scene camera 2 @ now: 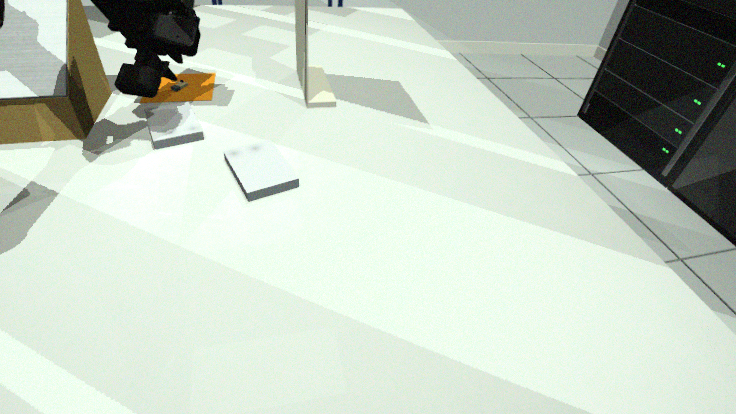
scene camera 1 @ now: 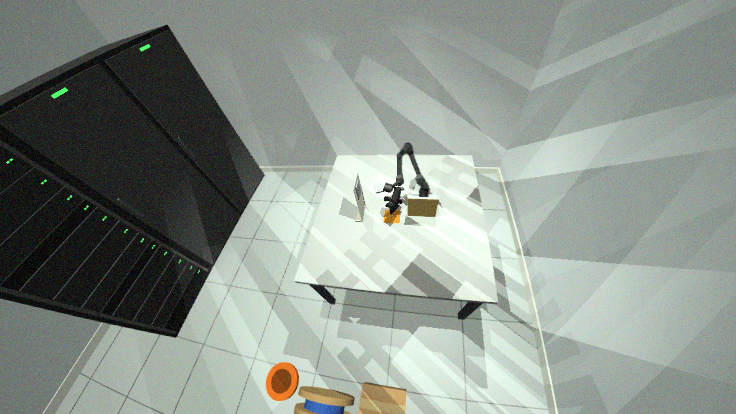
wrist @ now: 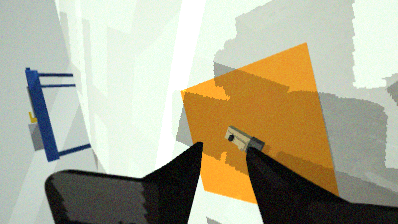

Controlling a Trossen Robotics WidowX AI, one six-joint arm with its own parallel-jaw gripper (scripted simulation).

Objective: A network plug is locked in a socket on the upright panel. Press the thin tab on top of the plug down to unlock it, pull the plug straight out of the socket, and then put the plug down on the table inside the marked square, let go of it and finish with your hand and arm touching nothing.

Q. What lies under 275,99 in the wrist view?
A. An orange marked square.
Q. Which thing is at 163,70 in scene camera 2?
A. The gripper.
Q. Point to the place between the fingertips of the gripper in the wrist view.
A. At 224,150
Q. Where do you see an orange marked square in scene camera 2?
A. At 201,86
